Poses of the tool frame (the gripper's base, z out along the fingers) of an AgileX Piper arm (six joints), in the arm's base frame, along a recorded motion.
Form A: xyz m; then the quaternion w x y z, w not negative.
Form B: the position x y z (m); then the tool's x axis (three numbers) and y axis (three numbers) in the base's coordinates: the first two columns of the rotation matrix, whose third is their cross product. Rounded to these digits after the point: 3 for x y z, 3 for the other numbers.
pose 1, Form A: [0.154 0.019 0.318 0.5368 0.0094 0.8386 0.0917]
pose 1, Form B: [0.154 0.019 0.318 -0.423 0.114 -0.899 -0.083 0.983 0.164]
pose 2, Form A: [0.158 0.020 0.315 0.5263 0.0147 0.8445 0.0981]
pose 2, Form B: [0.158 0.020 0.315 -0.446 0.128 -0.886 -0.078 0.980 0.181]
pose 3, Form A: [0.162 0.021 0.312 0.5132 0.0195 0.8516 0.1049]
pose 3, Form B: [0.162 0.021 0.312 -0.472 0.141 -0.870 -0.074 0.977 0.199]
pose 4, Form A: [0.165 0.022 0.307 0.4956 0.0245 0.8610 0.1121]
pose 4, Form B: [0.165 0.022 0.307 -0.508 0.153 -0.848 -0.069 0.974 0.217]
